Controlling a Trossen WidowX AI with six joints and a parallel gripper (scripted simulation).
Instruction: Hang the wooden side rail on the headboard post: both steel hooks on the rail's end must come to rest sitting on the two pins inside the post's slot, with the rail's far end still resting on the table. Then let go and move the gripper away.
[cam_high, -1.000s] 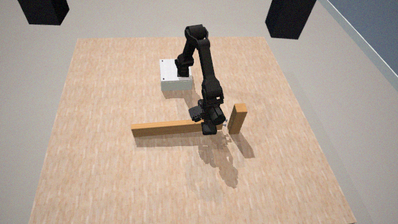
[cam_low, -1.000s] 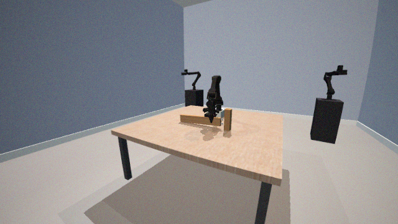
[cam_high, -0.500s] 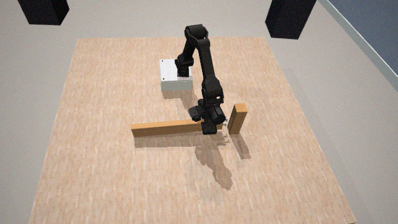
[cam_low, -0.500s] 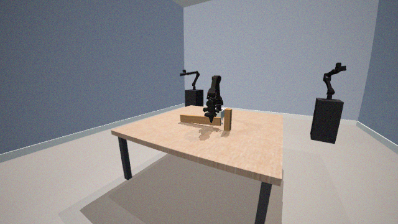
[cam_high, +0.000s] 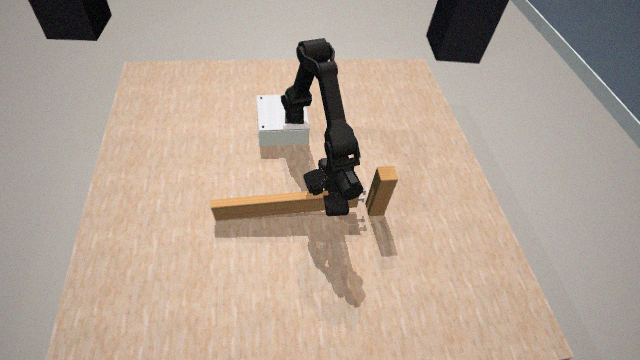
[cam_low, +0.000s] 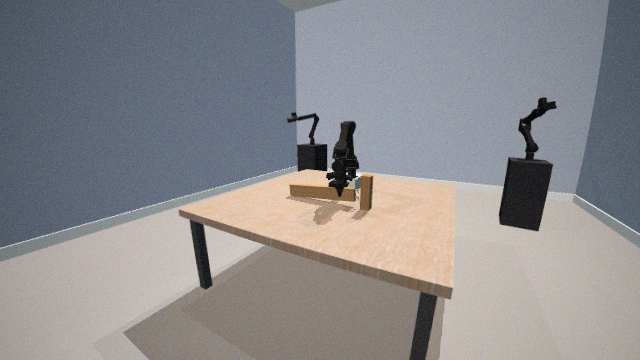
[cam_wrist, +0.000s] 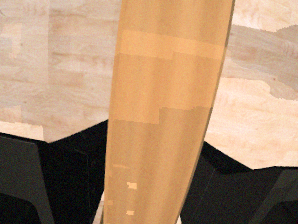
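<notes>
Now: gripper tip 1 cm past the headboard post, 14 cm to the right of it and 4 cm below it.
</notes>
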